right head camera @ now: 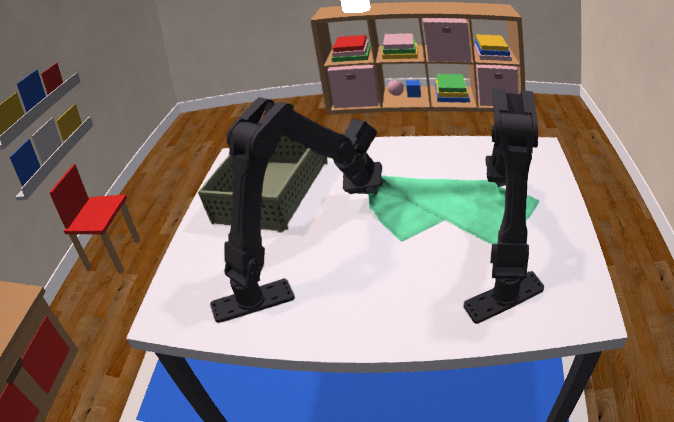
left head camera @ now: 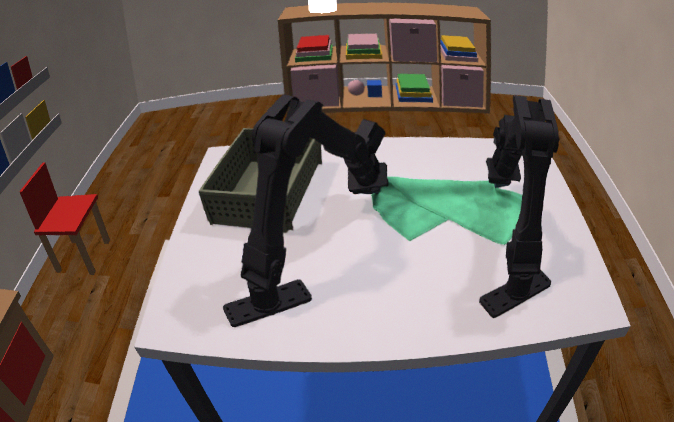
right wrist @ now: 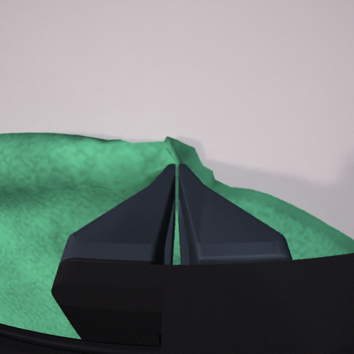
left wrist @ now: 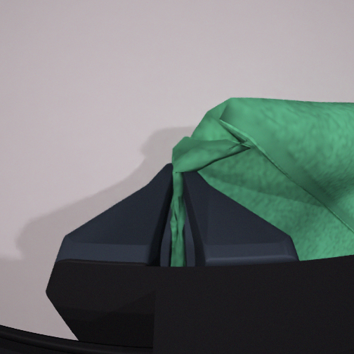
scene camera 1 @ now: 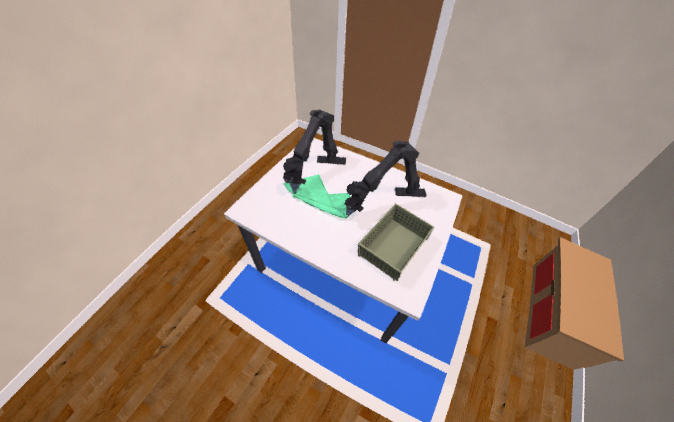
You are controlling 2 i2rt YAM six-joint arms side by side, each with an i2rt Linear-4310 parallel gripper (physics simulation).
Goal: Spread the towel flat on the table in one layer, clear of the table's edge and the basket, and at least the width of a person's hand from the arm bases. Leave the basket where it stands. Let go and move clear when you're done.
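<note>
The green towel lies low on the table to the right of the basket in the head views, folded over itself with a diagonal overlap, its far edge raised toward the grippers. My left gripper is shut on the towel's far left corner; bunched cloth shows between its fingers. My right gripper is shut on the towel's far edge near its right end, with a small peak of cloth at the tips. The olive basket stands upright and empty on the left in the head views.
The white table carries both arm bases near its front edge. In the left head view, the left arm passes in front of the basket and the right arm hides the towel's right part.
</note>
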